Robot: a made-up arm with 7 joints.
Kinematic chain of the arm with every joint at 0, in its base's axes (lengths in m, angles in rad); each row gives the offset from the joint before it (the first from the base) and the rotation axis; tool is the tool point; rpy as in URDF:
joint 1: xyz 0 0 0.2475 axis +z
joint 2: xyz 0 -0.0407 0.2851 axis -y
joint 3: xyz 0 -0.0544 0.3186 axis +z
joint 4: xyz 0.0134 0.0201 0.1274 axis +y
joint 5: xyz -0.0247 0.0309 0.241 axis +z
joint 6: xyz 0 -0.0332 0.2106 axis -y
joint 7: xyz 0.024 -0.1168 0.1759 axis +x
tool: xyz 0 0 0 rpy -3.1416 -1.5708 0
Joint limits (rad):
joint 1: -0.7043..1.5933
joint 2: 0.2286..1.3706
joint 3: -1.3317..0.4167
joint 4: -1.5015..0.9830
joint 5: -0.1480..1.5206
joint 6: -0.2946..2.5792
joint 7: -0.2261..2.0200
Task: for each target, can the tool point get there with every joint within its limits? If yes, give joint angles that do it. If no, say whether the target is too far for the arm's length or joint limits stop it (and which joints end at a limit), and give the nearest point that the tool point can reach.
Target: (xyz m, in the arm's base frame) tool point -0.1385 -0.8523 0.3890
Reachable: yes | joints 1.3517 1.1535 -0.4201 -0.8804 0.5252 1.1615 0.5872
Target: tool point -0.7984 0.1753 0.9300
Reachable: yes | joints 0.0034 0.6751 -0.9152 -0.9647 1.0002 0.8713 0.2923
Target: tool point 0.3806 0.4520 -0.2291
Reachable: no: joint limits stop it (at a limit: joint 1, joint 2, joint 4, joint 5) | nearest point -0.1040 0.4701 0.1815 | short by 0.635 m
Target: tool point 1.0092 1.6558 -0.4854
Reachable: no: too far | nearest point -0.0494 0.6397 0.3286 | short by 1.678 m
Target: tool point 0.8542 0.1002 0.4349
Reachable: no: joint limits stop it (at a limit: joint 1, joint 2, joint 3, joint 4) | nearest point 0.3962 -0.3623 0.2671 | short by 0.672 m
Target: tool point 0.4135 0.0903 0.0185
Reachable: no: joint limits stop it (at a limit: joint 1, joint 2, joint 3, joint 4, joint 5) | nearest point 0.3617 -0.3273 0.1834 | short by 0.452 m
